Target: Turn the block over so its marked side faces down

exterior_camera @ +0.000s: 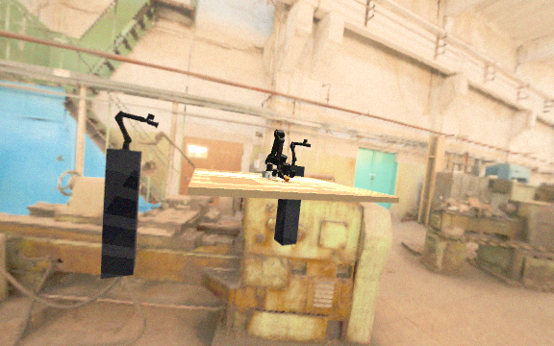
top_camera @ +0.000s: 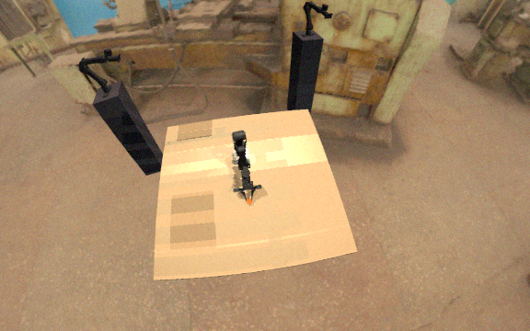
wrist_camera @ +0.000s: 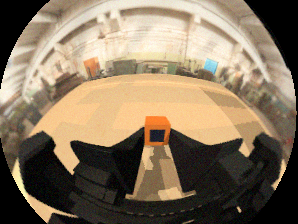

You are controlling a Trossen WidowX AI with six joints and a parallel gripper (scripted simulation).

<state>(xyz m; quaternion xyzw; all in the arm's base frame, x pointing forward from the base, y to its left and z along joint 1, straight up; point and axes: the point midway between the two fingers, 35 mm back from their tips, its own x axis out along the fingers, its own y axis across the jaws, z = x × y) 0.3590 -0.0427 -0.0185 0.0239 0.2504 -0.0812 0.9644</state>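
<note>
Now: the orange block 10 mm behind my gripper tip and 10 mm above it.
</note>
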